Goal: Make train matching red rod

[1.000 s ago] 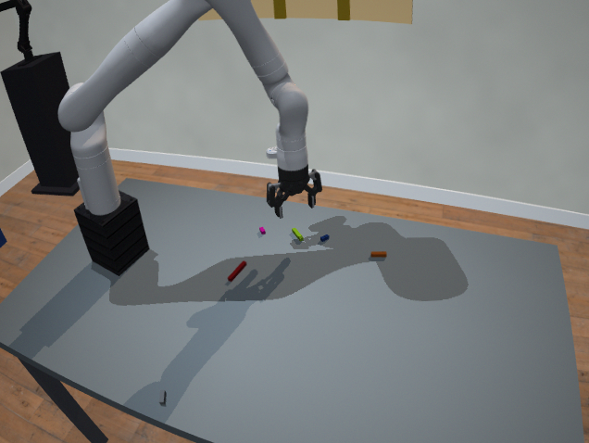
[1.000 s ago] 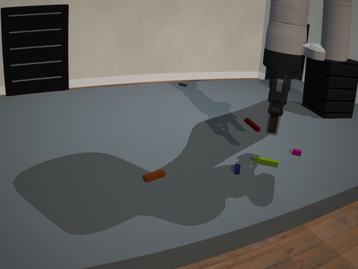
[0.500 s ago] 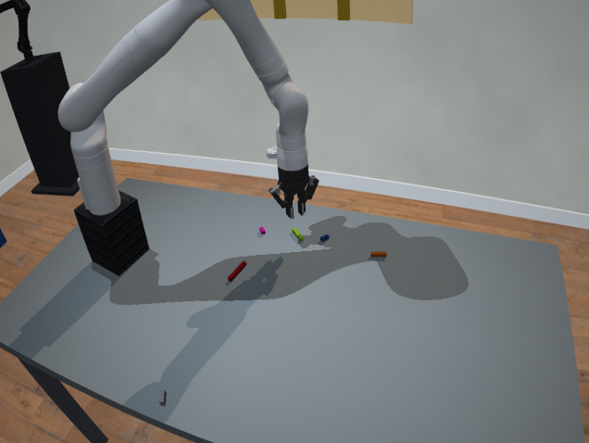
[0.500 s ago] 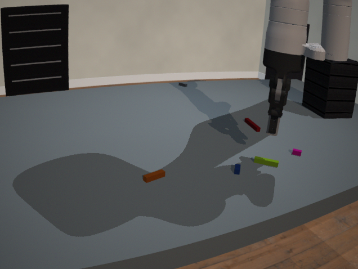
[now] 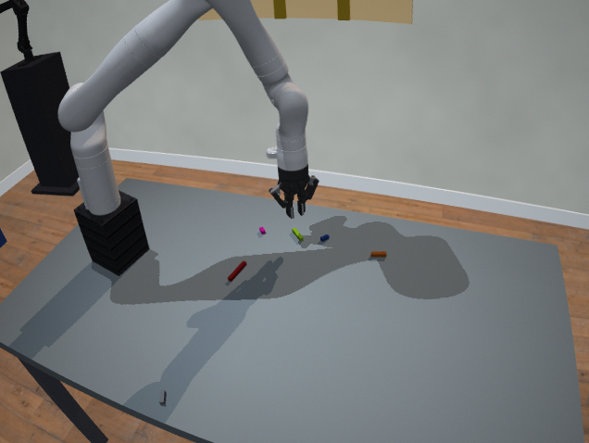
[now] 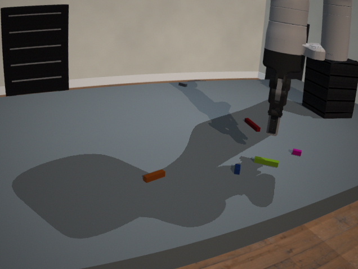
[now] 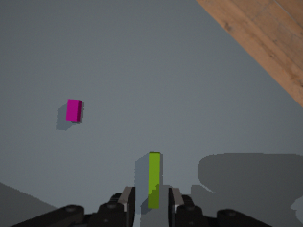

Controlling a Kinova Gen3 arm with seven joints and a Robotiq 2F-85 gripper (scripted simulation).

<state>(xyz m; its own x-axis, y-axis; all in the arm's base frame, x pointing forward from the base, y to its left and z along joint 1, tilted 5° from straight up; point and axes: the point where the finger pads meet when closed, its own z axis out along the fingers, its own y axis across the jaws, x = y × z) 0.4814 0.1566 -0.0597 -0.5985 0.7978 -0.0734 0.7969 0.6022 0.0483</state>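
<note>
Now: hand 8 cm above the lime rod. From my hand the other things lie so: magenta rod 10 cm behind, 8 cm below; then red rod 12 cm behind, 16 cm to the right, 8 cm below; then orange rod 23 cm ahead, 6 cm to the right, 8 cm below.
</note>
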